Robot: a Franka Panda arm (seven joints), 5 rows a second.
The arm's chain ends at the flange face. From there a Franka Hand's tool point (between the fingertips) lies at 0.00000 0.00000 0.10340 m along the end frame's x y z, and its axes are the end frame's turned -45 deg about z.
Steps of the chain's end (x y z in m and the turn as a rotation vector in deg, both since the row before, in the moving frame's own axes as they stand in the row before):
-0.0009, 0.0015, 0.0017, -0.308, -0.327, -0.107
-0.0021, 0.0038, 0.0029, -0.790, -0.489, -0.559
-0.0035, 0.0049, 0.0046, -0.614, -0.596, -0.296
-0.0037, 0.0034, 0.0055, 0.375, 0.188, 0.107
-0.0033, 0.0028, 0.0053, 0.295, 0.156, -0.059
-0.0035, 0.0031, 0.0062, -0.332, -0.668, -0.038
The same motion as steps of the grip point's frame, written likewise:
-0.0025, 0.0004, 0.0017, 0.013, -0.449, -0.107
-0.0058, 0.0016, 0.0029, -0.213, -0.904, -0.559
-0.0075, 0.0010, 0.0046, -0.013, -0.856, -0.296
-0.0043, -0.0005, 0.0055, 0.132, 0.398, 0.107
-0.0037, -0.0005, 0.0053, 0.098, 0.319, -0.059
-0.0059, -0.0007, 0.0062, 0.238, -0.707, -0.038

